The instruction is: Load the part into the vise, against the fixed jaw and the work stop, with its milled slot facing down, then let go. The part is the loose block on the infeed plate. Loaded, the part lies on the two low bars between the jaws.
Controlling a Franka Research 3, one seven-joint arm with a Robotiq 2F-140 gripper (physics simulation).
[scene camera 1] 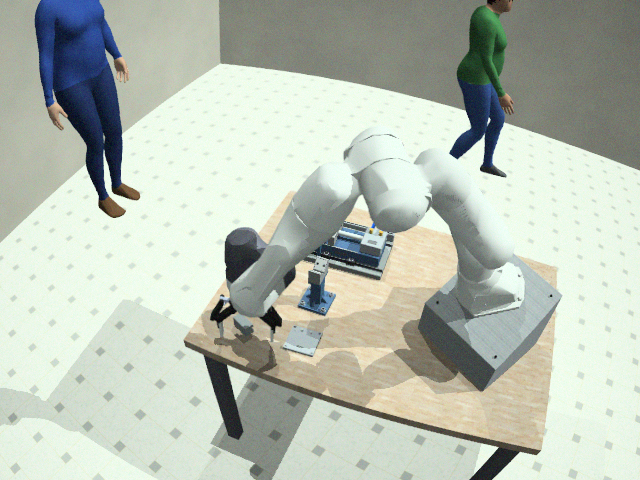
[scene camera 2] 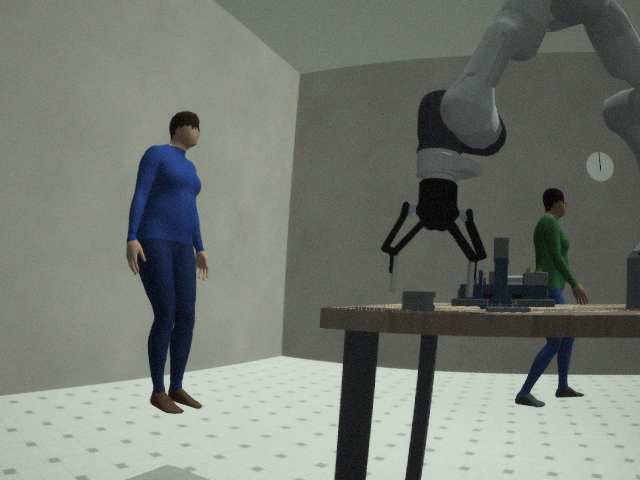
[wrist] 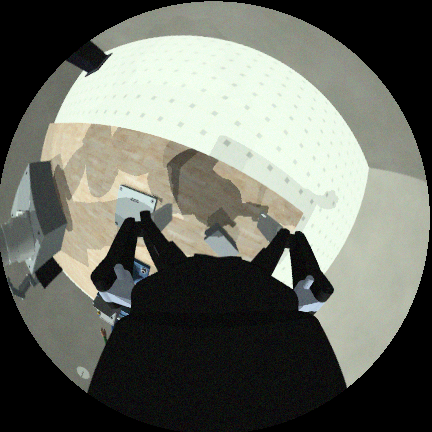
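The part, a grey block (scene camera 1: 243, 325) (scene camera 2: 417, 300) (wrist: 221, 242), lies near the table's left end. A notch shows at its right edge in scene camera 2; whether this is the milled slot I cannot tell. My gripper (scene camera 1: 247, 333) (scene camera 2: 431, 292) (wrist: 215, 214) is open and empty, pointing down, its fingers spread on either side above the block. A flat grey plate (scene camera 1: 302, 340) (wrist: 135, 202) lies beside the block, apart from it. The blue and grey vise (scene camera 1: 351, 251) (scene camera 2: 527, 291) stands farther back, its jaw area partly hidden by the arm in scene camera 1.
A blue post with a grey head (scene camera 1: 317, 289) (scene camera 2: 500, 271) stands between the plate and the vise. The arm's grey base block (scene camera 1: 491, 335) (wrist: 46, 200) stands at the table's right. A person in blue (scene camera 1: 77, 67) (scene camera 2: 168, 206) and one in green (scene camera 1: 485, 51) (scene camera 2: 553, 248) are beyond the table.
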